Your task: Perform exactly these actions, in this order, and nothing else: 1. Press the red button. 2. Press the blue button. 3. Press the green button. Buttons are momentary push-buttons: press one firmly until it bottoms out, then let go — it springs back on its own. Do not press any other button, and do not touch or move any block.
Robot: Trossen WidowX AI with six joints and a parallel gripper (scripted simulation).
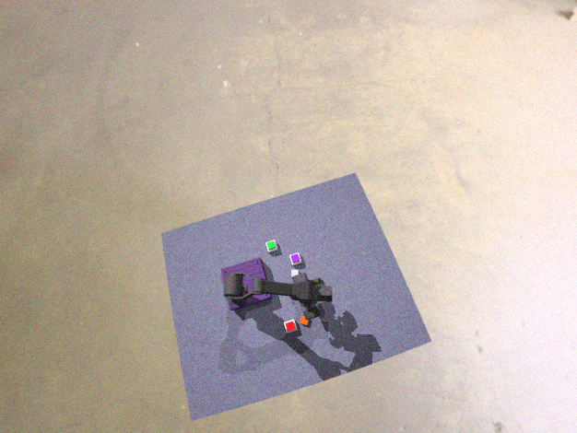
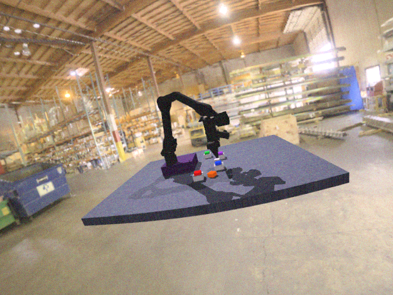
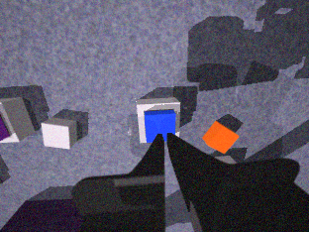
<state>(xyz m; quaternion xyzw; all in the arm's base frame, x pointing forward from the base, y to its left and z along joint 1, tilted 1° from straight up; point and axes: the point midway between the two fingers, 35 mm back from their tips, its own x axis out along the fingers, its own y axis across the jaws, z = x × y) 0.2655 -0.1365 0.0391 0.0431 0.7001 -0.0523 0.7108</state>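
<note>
Right now the blue button is 30 mm below my gripper tip. From my gripper tip the other things lie so: small white block 130 mm to the left, 50 mm below; then orange block 50 mm behind, 80 mm to the right, 50 mm below; then red button 120 mm behind, 80 mm to the right, 30 mm below.
</note>
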